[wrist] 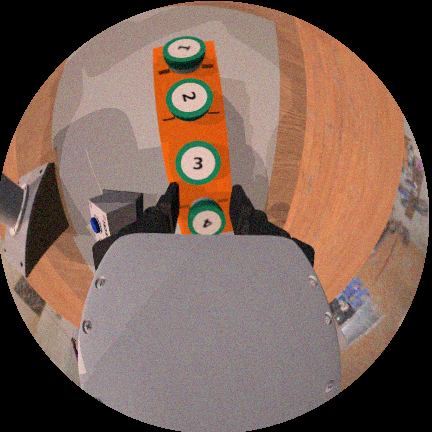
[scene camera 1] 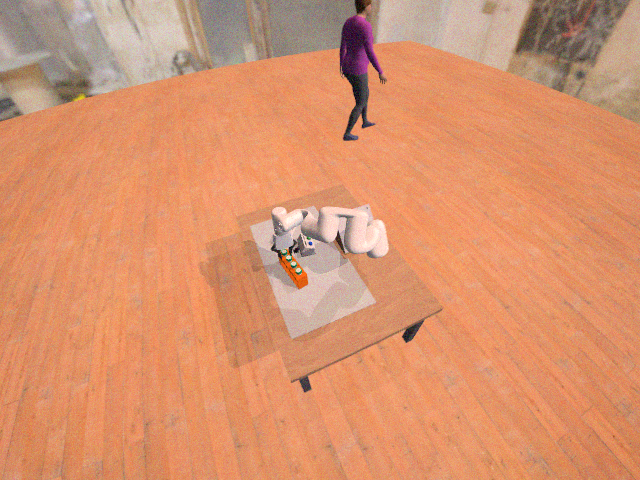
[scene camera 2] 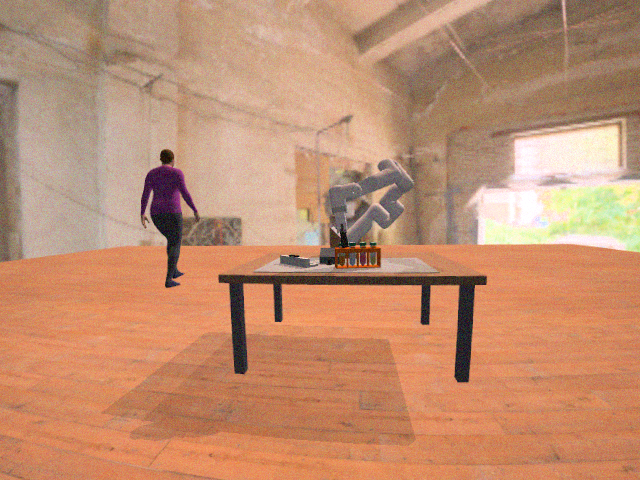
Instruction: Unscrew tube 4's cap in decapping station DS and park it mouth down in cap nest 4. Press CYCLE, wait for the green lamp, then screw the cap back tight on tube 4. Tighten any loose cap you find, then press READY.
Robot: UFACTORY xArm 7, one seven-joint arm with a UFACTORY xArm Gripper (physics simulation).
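Frame: origin at the arm's base, x ahead, y left, z up, level; metres.
Where they show: gripper, fingertip midpoint: (wrist: 204, 196) (scene camera 1: 285, 255) (scene camera 2: 345, 247).
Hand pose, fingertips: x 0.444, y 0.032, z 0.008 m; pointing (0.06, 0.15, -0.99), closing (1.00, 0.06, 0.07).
Observation:
Each offset is from my fingertips to the top centre of the thing. Level surfaces: height alone.
An orange rack {0.017 m back, 0.059 m left, 0.004 m up} (scene camera 1: 301, 282) (scene camera 2: 357, 248) (wrist: 197, 131) holds tubes with green-rimmed white caps. Cap 4 {0.002 m ahead, 0.017 m right, 0.023 m up} (wrist: 206, 221) is on the tube at the rack's end nearest the gripper. Cap 3 {0.011 m back, 0.034 m left, 0.023 m up} (wrist: 198, 163), cap 2 {0.023 m back, 0.084 m left, 0.023 m up} (wrist: 189, 98) and cap 1 {0.036 m back, 0.135 m left, 0.023 m up} (wrist: 184, 50) follow in a row. My gripper (scene camera 1: 285, 250) (scene camera 2: 343, 243) (wrist: 204, 196) is open and points down, its black fingers on either side of cap 4 with a gap on each side. A grey box {0.144 m back, 0.089 m right, 0.015 m down} (scene camera 1: 307, 246) (scene camera 2: 327, 255) (wrist: 122, 210) carries a blue button {0.165 m back, 0.064 m right, 0.024 m down} (scene camera 1: 310, 243) (wrist: 95, 224). Lamp state and cap tightness cannot be told.
A long grey block {0.066 m back, 0.256 m right, 0.045 m down} (scene camera 2: 297, 260) with a dark piece on top lies beyond the grey box in scene camera 2. A grey mat {0.099 m down} (scene camera 1: 330, 304) lies on the wooden table (scene camera 1: 403, 294) (scene camera 2: 351, 279). A person in purple (scene camera 1: 356, 49) (scene camera 2: 166, 191) is on the floor away from the table.

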